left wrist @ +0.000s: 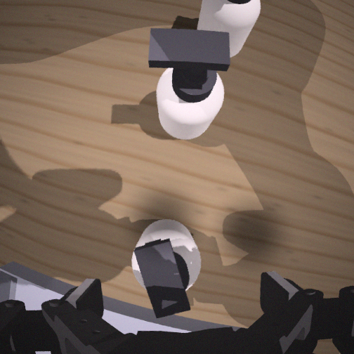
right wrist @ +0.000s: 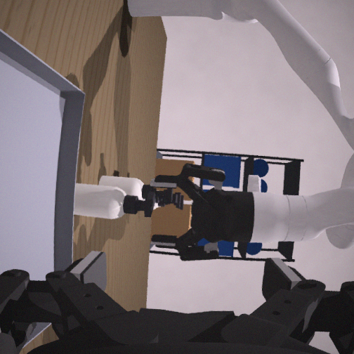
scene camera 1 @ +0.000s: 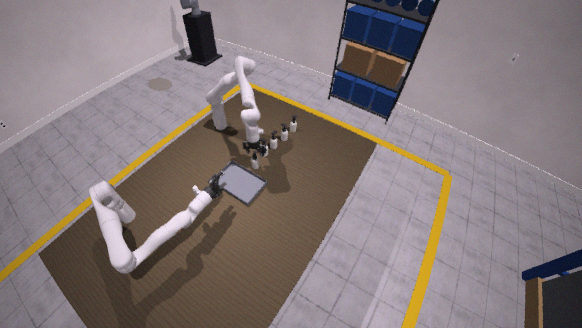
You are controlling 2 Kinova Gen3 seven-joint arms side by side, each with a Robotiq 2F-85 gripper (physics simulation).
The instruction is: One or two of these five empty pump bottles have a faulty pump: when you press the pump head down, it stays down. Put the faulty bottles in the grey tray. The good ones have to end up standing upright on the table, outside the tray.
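Where they show: left gripper, fingertip midpoint: (scene camera 1: 255, 154); right gripper, fingertip midpoint: (scene camera 1: 224, 177); left arm's base, origin of the base link: (scene camera 1: 221, 125); right arm's base, origin of the base link: (scene camera 1: 128, 216).
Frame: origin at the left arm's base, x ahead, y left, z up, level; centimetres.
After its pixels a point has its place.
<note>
Five white pump bottles with black heads stand upright on the table, outside the grey tray (scene camera 1: 243, 184) @(x 49.0, y -35.4, z 0.2 cm) (left wrist: 35, 297) (right wrist: 25, 150). The nearest bottle (scene camera 1: 255, 162) @(x 48.7, y -20.7, z 7.0 cm) (left wrist: 192, 255) (right wrist: 97, 201) is beside the tray's edge. The second bottle (scene camera 1: 266, 151) @(x 48.1, y -6.8, z 4.2 cm) (left wrist: 187, 120) is partly hidden by the left gripper in the scene view. Then come the third bottle (scene camera 1: 274, 143) @(x 49.4, y 1.4, z 5.7 cm) (left wrist: 230, 22), fourth bottle (scene camera 1: 284, 135) @(x 51.2, y 12.2, z 5.6 cm) and fifth bottle (scene camera 1: 293, 126) @(x 51.9, y 24.4, z 5.5 cm). My left gripper (scene camera 1: 256, 151) @(x 47.9, y -18.9, z 12.4 cm) (left wrist: 181, 295) (right wrist: 151, 211) is open, above the nearest bottle. My right gripper (scene camera 1: 220, 181) @(x 46.6, y -46.7, z 19.4 cm) (right wrist: 184, 273) is open at the tray's left edge, holding nothing.
The brown table (scene camera 1: 310, 175) @(x 82.4, y -6.1, z 0.0 cm) carries both arms. A shelf rack (scene camera 1: 343, 31) with blue and cardboard boxes stands behind it, and a black pedestal (scene camera 1: 201, 37) at the back left. The left arm (scene camera 1: 245, 82) @(x 37.3, y -8.7, z 56.2 cm) reaches over the table near the bottle row.
</note>
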